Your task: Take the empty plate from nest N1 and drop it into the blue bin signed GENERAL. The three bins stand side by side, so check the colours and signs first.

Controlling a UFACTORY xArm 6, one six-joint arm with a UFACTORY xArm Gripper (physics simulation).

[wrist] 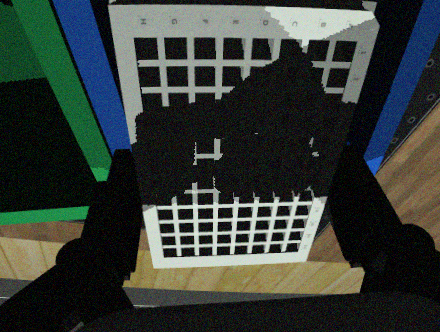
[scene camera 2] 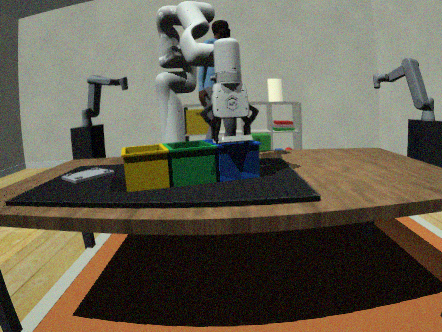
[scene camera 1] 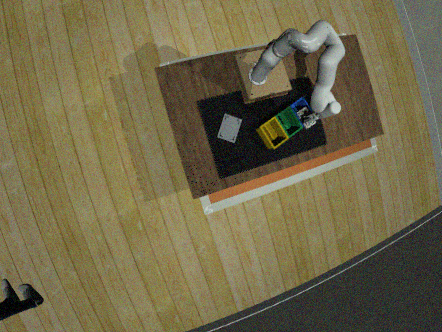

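My gripper is shut on the white gridded plate, one finger at each long side. Dark shadow covers the plate's middle in the wrist view. The plate is roughly level over the opening of the blue bin, close above its rim. The green bin stands beside the blue one, then the yellow bin. No sign is readable. A flat grey slab lies apart from the bins; no nest label is readable.
The bins and slab are on a black mat on the wooden table. The arm's base stands on a light board. A shelf unit, a person and two other arms are in the background.
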